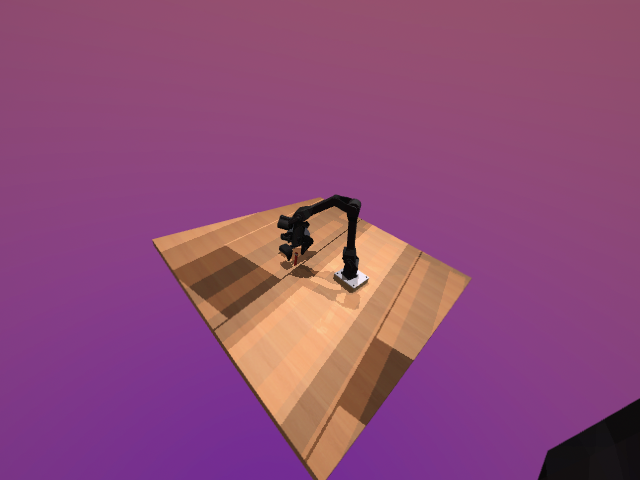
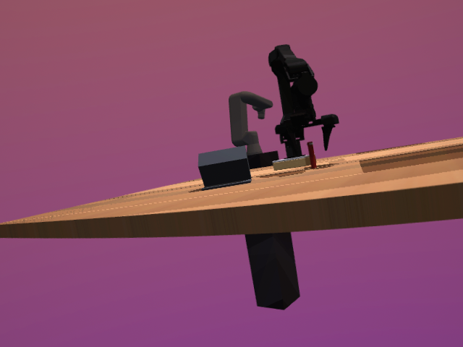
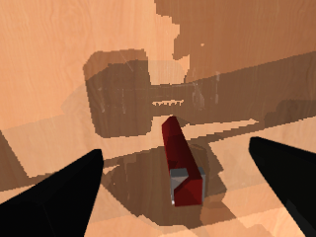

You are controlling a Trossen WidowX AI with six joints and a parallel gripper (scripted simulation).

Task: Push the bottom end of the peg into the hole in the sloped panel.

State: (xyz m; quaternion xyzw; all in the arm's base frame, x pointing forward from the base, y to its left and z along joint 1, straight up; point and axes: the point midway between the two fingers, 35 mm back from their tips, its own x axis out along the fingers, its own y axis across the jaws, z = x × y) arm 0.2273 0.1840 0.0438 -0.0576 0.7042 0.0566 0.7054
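Now: the peg 1 cm above my gripper tip. The rest, counted from my gripper tip: sloped panel (21 cm ahead, 16 cm to the right, 1 cm below).
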